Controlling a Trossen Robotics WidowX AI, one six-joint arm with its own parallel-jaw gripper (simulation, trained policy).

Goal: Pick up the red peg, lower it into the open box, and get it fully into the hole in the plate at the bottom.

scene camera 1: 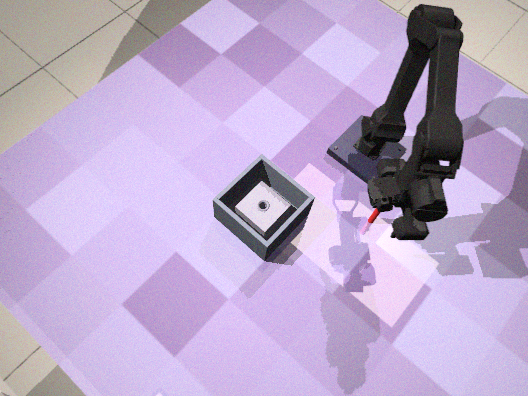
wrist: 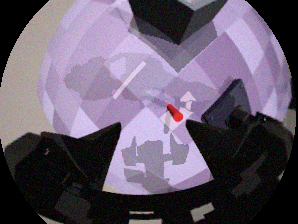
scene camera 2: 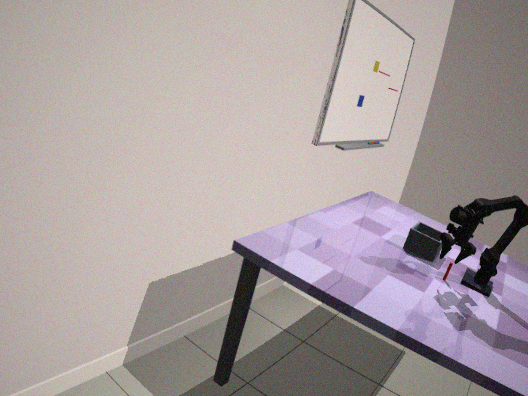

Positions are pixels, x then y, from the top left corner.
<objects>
my gripper: scene camera 1 387, 219; wrist; scene camera 2
same spot on my gripper: [scene camera 2: 464, 253] = [wrist: 216, 160]
</objects>
